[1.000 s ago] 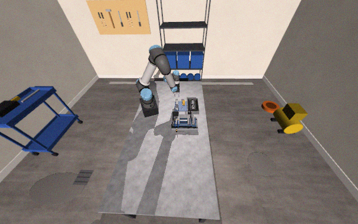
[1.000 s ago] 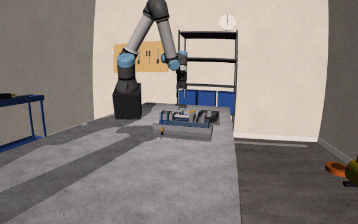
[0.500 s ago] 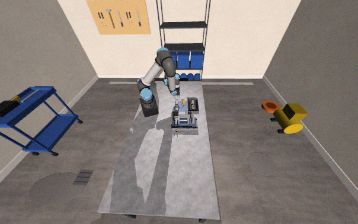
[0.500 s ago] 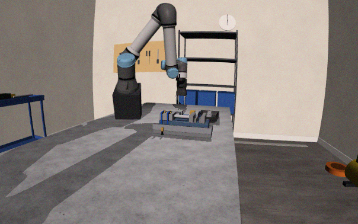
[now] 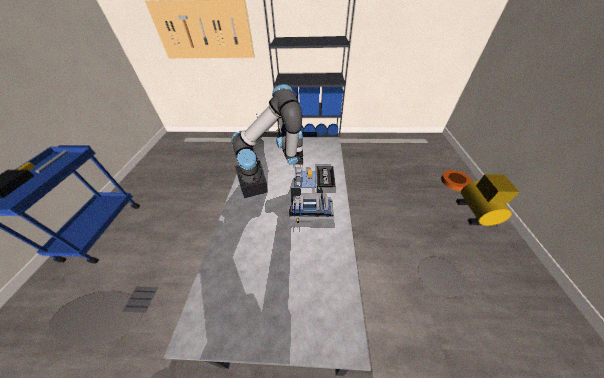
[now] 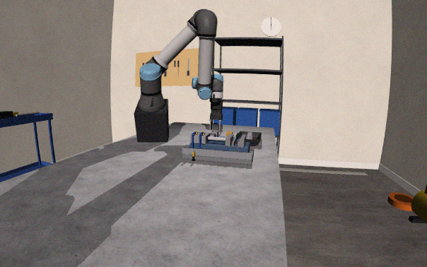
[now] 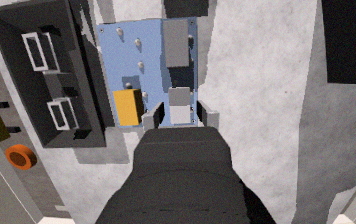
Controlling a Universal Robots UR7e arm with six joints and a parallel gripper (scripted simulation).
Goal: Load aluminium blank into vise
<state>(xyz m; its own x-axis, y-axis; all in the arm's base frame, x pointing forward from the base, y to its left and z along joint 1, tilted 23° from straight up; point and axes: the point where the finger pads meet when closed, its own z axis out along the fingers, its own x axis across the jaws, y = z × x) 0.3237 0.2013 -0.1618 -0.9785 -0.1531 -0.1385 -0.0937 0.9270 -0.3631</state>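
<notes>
Now: hand 9 cm short of the brass blank, 4 cm above it and 1 cm to the right of it. From my hand the other things lie so: vise (36 cm to the right, 14 cm ahead, 3 cm below).
</notes>
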